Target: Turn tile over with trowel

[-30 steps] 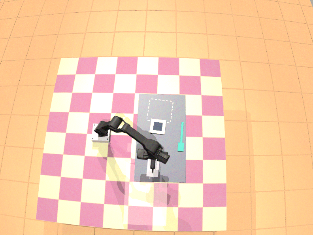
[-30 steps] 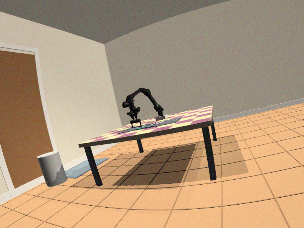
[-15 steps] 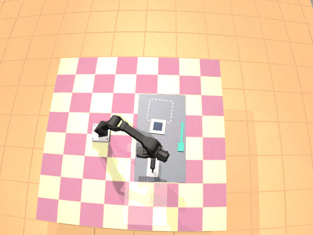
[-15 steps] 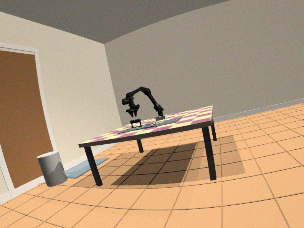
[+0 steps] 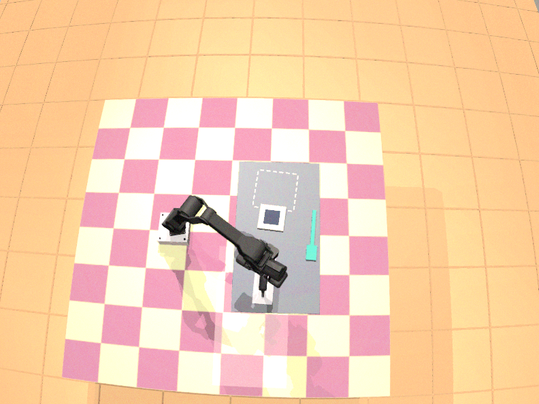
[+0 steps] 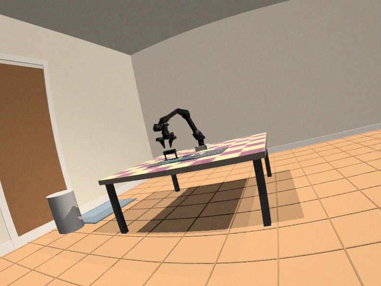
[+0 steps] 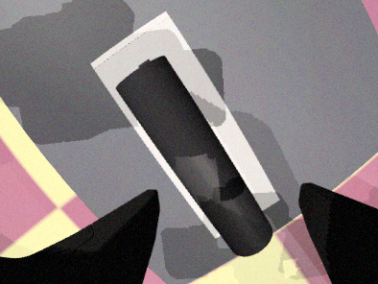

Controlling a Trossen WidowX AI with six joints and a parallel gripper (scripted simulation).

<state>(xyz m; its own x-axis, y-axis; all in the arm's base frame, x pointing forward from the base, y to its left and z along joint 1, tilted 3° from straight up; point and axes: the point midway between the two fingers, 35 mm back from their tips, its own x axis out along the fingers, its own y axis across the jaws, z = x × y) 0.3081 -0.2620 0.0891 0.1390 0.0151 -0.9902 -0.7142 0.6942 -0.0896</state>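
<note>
Right now the trowel is 30 mm to the left of my gripper tip and 70 mm below it. Also, from my gripper tip: square tile: 70 mm ahead, 250 mm to the left, 100 mm below; then grey mat: 80 mm ahead, 180 mm to the left, 130 mm below; then teal long-handled tool: 210 mm ahead, 130 mm to the left, 100 mm below.
</note>
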